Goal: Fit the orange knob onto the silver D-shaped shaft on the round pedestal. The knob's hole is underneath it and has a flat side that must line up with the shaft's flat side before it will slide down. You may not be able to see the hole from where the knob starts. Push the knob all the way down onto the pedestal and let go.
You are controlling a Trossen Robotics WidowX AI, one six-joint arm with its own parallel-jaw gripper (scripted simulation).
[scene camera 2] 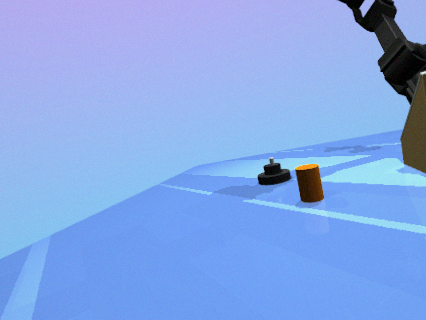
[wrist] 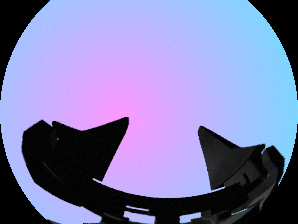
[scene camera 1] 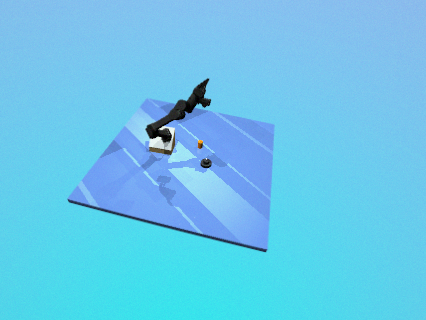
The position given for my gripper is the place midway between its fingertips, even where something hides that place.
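Note:
My gripper (wrist: 165,125) is open, holding nothing. An orange knob (scene camera 2: 308,176) is present; in the wrist view the knob is out of frame.

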